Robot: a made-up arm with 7 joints.
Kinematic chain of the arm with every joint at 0, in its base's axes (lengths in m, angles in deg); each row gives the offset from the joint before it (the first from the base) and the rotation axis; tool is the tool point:
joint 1: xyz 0 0 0.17 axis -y
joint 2: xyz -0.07 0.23 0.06 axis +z
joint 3: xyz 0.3 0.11 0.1 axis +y
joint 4: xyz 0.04 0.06 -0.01 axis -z
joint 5: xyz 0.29 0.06 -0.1 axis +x
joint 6: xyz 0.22 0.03 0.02 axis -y
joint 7: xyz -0.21 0.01 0 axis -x
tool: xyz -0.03 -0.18 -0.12
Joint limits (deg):
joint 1: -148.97..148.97
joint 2: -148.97..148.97
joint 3: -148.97..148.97
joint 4: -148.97..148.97
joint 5: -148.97..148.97
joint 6: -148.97..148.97
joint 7: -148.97..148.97
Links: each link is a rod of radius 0.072 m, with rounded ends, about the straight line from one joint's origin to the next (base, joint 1, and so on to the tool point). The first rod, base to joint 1, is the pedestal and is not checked.
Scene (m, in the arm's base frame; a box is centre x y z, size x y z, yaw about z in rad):
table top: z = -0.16
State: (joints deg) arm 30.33 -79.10 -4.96 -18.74 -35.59 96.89 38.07
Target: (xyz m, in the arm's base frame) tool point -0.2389 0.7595 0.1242
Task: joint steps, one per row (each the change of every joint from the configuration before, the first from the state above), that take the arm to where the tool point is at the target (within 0.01 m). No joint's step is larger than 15 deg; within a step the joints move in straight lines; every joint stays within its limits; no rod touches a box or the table.
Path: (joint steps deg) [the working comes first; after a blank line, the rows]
Joints at the target: -12.11 14.85 77.17 -73.87 12.17 93.95 68.00
Straight joint move there: touches the table top.

1: -1.45 7.45 10.61 -13.45 3.07 -4.63 0.36
2: -1.44 7.45 10.60 -13.46 3.06 -4.64 0.35
3: -1.45 7.45 10.61 -13.45 3.07 -4.63 0.36
4: -1.44 7.45 10.61 -13.45 3.06 -4.64 0.35
5: -7.33 12.83 7.94 -0.27 7.10 3.12 5.70
6: -7.34 12.83 7.94 -0.26 7.10 3.12 5.70
7: -7.33 12.83 7.94 -0.26 7.10 3.12 5.71
8: -7.33 12.83 7.94 -0.27 7.10 3.12 5.70
9: -7.33 12.83 7.94 -0.26 7.10 3.12 5.70

